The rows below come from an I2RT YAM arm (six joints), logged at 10 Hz.
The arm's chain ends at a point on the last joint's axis. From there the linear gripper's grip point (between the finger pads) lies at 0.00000 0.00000 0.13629 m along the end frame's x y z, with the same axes.
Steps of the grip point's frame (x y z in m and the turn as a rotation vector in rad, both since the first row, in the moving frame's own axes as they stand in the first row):
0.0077, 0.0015, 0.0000, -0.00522, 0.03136, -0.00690
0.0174, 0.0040, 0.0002, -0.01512, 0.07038, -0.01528
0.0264, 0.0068, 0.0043, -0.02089, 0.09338, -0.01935
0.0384, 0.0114, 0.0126, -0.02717, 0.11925, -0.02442
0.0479, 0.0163, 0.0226, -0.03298, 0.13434, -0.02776
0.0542, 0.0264, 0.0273, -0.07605, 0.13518, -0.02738
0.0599, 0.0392, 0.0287, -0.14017, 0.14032, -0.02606
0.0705, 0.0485, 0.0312, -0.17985, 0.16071, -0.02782
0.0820, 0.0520, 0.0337, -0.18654, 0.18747, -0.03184
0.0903, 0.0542, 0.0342, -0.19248, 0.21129, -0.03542
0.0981, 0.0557, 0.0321, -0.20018, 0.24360, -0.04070
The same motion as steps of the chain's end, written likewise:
0.0034, 0.0008, 0.0001, -0.00522, 0.03136, -0.00690
0.0078, 0.0020, 0.0006, -0.01512, 0.07038, -0.01528
0.0137, 0.0041, 0.0049, -0.02089, 0.09338, -0.01935
0.0221, 0.0079, 0.0136, -0.02717, 0.11925, -0.02442
0.0296, 0.0121, 0.0239, -0.03298, 0.13434, -0.02776
0.0357, 0.0163, 0.0289, -0.07605, 0.13518, -0.02738
0.0407, 0.0205, 0.0314, -0.14017, 0.14032, -0.02606
0.0485, 0.0245, 0.0351, -0.17985, 0.16071, -0.02782
0.0563, 0.0273, 0.0384, -0.18654, 0.18747, -0.03184
0.0614, 0.0288, 0.0397, -0.19248, 0.21129, -0.03542
0.0649, 0.0295, 0.0388, -0.20018, 0.24360, -0.04070

